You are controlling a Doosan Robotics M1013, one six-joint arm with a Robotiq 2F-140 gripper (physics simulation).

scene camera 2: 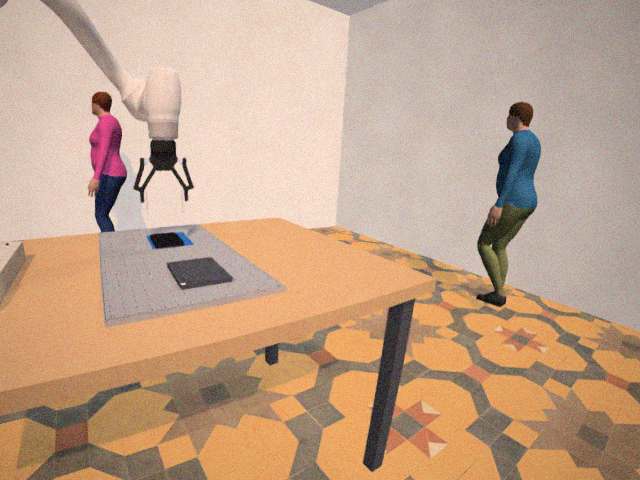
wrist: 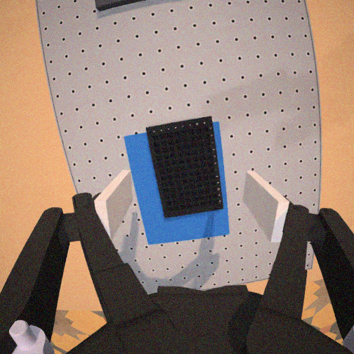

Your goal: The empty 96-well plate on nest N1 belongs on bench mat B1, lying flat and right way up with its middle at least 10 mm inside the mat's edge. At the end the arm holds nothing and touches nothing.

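Frame: origin at the arm's base, x ahead, y left, z up, level; centimetres.
Where they show: gripper, fingertip midpoint: (scene camera 2: 165, 213).
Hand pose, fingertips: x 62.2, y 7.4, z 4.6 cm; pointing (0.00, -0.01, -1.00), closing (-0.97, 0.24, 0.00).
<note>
Things, the pixels of their top centre, and the offset from my fingertips. Level surfaces: height alone.
- black 96-well plate, top centre: (scene camera 2: 166, 237) dx +0.1, dy +0.8, dz -8.1 cm
- blue bench mat, surface height: dz -9.5 cm
- dark grey nest, top centre: (scene camera 2: 197, 268) dx -0.2, dy -30.3, dz -8.2 cm
- grey perforated board, surface height: dz -9.7 cm
- wooden table, surface height: dz -11.0 cm
The black 96-well plate (scene camera 2: 166, 240) (wrist: 185, 167) lies flat on the blue bench mat (scene camera 2: 186, 239) (wrist: 137, 187), wells facing up. In the wrist view it sits toward the mat's upper right, slightly turned, with blue showing mostly at its left and below. My gripper (scene camera 2: 164, 198) (wrist: 188, 185) is open and empty. It hangs well above the plate and the mat, its pale finger pads apart from both. The dark grey nest (scene camera 2: 200, 272) has no plate on it in the scene view; a part of its edge (wrist: 120, 5) shows at the top of the wrist view.
The mat and nest are on a grey perforated board (scene camera 2: 134, 294) (wrist: 175, 90) on the wooden table (scene camera 2: 330, 273). A grey box-like object (scene camera 2: 12, 268) is at the table's left. One person in pink (scene camera 2: 107, 147) stands behind the table, another in blue (scene camera 2: 519, 167) at the right.
</note>
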